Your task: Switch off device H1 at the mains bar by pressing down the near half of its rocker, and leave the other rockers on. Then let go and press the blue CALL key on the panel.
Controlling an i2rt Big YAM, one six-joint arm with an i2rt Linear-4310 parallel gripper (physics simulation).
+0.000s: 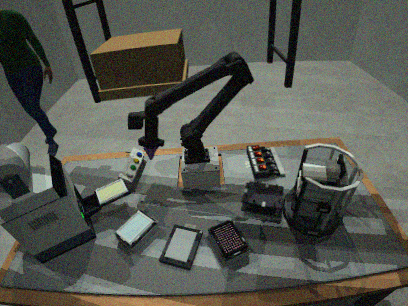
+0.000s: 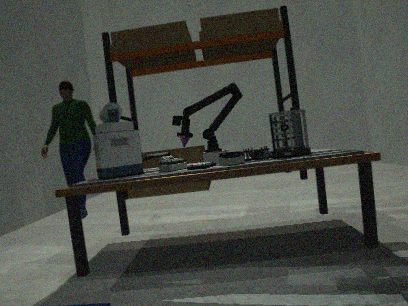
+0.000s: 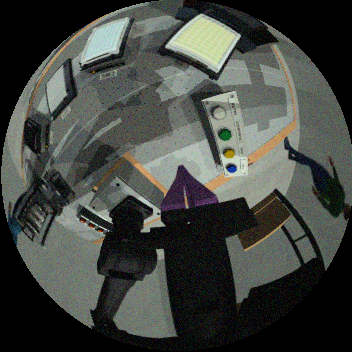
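Pixels of known places: gripper, fingertip midpoint: [image 1: 151, 159] [image 2: 183, 146] [image 3: 180, 167]; arm's base, origin of the base link: [image 1: 196, 157] [image 2: 213, 151] [image 3: 129, 211].
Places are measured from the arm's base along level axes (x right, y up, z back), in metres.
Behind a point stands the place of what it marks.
Note:
The key panel [image 1: 134, 166] {x 0.312, y -0.009, z -0.008 m} [image 3: 238, 131] {x 0.347, y 0.001, z -0.004 m} is a pale strip with white, green, yellow and blue keys. Its blue key [image 1: 140, 154] {x 0.293, y -0.012, z 0.086 m} [image 3: 231, 168] {x 0.298, y -0.007, z 0.084 m} is at the end nearest the table's back edge. My gripper [image 1: 152, 156] {x 0.209, y 0.059, z -0.050 m} [image 2: 185, 144] {x 0.209, y 0.059, z -0.050 m} [image 3: 180, 167] {x 0.209, y 0.059, z -0.050 m} is shut and empty, its purple fingers pointing down. It hangs above the table, beside the panel's blue-key end, on the side towards the arm base, not touching it. The mains bar [image 1: 270, 163] {x -0.357, y -0.044, z -0.057 m} [image 3: 94, 223] {x -0.293, y -0.030, z -0.031 m} is on the other side of the base. Its rockers glow orange-red; their labels and tilt are too small to read.
The arm base [image 1: 201, 175] {x -0.012, y -0.026, z -0.102 m} stands between panel and bar. A grey machine [image 1: 45, 220] {x 0.557, y 0.132, z -0.410 m} [image 2: 119, 150] {x 0.571, y 0.084, z -0.417 m} with a yellow plate [image 1: 112, 192] {x 0.371, y 0.035, z -0.211 m} [image 3: 204, 42] {x 0.357, y 0.036, z -0.182 m} is at the left. A clear-walled cylinder [image 1: 320, 200] {x -0.398, y 0.128, z -0.445 m} [image 2: 289, 134] {x -0.436, y 0.055, z -0.461 m} and a black rack [image 1: 262, 198] {x -0.250, y -0.017, z -0.287 m} stand at the right. Pale-blue [image 1: 135, 228] {x 0.268, y -0.022, z -0.361 m}, grey [image 1: 182, 244] {x 0.088, y -0.052, z -0.432 m} and dark [image 1: 228, 239] {x -0.081, y -0.008, z -0.458 m} plates lie in front.

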